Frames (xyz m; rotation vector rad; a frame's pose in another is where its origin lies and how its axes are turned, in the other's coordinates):
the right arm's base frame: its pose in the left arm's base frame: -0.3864 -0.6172 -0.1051 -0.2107 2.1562 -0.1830
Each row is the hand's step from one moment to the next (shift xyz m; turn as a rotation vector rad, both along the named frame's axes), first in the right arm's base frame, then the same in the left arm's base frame.
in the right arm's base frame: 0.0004 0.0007 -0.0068 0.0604 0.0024 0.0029
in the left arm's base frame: -0.0059 0.0009 0.0033 -0.0312 -0.0111 -0.0507
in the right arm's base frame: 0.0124 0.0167 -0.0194 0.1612 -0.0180 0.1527
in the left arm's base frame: -0.0243 0.0145 -0.0027 0.0390 -0.0608 -0.2107
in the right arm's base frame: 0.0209 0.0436 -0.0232 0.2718 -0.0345 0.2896
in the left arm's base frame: -0.0343 0.0391 -0.0131 0.0928 -0.1082 -0.3723
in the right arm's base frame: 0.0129 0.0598 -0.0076 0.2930 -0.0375 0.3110
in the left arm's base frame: -0.0183 0.0558 -0.0187 0.0990 -0.1169 -0.4006
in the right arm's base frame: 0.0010 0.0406 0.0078 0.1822 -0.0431 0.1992
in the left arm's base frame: 0.0026 0.0389 -0.0137 0.0680 -0.0922 -0.2482
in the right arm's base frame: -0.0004 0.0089 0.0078 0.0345 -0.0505 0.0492
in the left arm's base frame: 0.0060 0.0084 -0.0059 0.0258 -0.0593 -0.0445
